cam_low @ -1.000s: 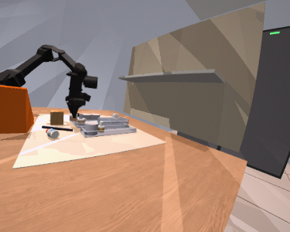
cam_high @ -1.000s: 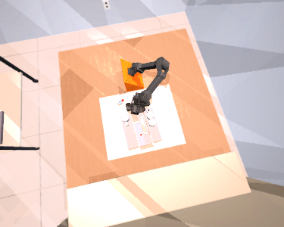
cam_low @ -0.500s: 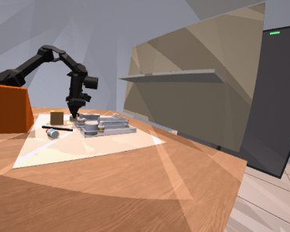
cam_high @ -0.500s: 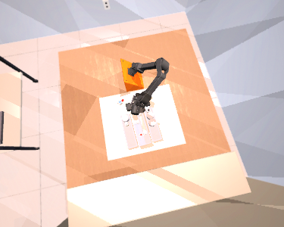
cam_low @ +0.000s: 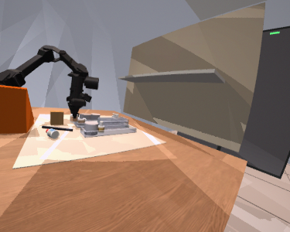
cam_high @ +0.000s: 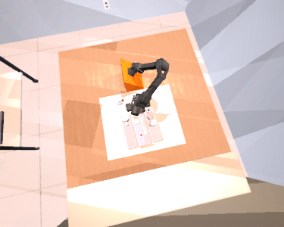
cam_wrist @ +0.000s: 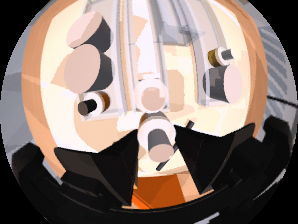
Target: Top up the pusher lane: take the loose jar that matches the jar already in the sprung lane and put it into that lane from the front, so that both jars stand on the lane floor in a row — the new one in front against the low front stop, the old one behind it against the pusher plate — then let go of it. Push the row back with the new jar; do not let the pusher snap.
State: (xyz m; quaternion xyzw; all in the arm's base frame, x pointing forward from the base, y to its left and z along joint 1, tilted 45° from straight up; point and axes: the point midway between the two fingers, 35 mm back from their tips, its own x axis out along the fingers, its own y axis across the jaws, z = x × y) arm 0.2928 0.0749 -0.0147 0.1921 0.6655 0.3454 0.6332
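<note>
The brown box lies 8 cm behind my gripper tip, 4 cm to the left of it and 1 cm below it. Also, from my gripper tip: jar 14 cm to the right, 8 cm behind, 3 cm below; then black pen 7 cm behind, 5 cm to the right, 4 cm below; then shelf panel 54 cm ahead, 32 cm above, 7 cm to the left.
</note>
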